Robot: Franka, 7 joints.
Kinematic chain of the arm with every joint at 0, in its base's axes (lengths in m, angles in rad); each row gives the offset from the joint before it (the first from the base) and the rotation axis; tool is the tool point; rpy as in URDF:
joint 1: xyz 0 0 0.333 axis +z
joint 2: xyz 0 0 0 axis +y
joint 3: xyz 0 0 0.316 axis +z
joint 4: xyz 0.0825 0 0 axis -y
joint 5: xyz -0.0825 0 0.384 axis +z
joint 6: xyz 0 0 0 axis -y
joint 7: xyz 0.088 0 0 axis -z
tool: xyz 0 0 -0.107 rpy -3.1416 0 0
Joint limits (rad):
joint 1: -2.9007..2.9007
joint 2: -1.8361..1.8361
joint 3: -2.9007..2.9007
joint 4: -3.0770..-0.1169
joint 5: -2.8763..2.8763
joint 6: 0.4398..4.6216
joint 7: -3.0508..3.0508
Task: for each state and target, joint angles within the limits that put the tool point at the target. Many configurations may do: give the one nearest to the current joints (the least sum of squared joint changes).
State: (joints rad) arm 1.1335 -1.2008 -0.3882 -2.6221 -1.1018 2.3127 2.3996
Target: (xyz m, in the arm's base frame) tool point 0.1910 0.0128 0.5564
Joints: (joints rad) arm 0.8018 -1.7332 -0.3746 -2.9553 -1.0360 2.0462 2.3996
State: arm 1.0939 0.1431 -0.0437 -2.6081 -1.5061 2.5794 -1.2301
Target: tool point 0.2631 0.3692 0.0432
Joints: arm 1.0313 0.6535 -0.0931 -2.2688 -1.4918 2.5536 -1.2301
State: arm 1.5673 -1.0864 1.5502 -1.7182 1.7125 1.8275 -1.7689
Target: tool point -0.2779 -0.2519 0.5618
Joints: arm 2.3358 -1.5774 0.7765 -2.4742 1.4232 1.5555 -1.7689
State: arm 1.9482 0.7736 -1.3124 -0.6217 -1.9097 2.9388 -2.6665
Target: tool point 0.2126 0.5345 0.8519
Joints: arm 1.9608 0.4449 -1.4446 -0.8596 -2.0376 3.3731 -2.6665
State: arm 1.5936 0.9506 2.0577 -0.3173 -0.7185 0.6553 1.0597
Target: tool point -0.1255 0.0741 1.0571
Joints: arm 1.5012 0.2647 2.5960 -0.1169 -0.3420 1.0573 1.0597
